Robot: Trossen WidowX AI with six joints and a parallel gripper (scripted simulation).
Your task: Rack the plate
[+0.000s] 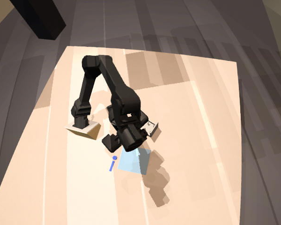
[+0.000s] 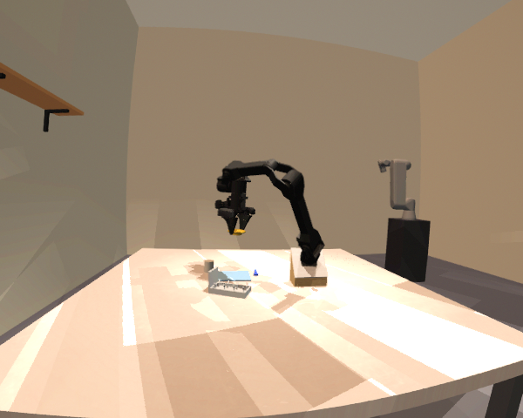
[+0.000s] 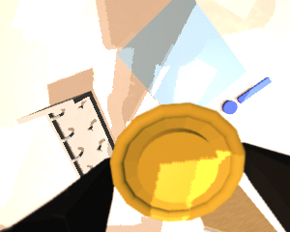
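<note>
Now: the grey dish rack 17 cm below my gripper tip, 13 cm to the left of it and 1 cm ahead of it. Also, from my gripper tip: blue spoon (19 cm below, 11 cm to the right, 8 cm behind); light blue mat (19 cm below, 7 cm to the right, 2 cm ahead); yellow plate (1 cm above).
</note>
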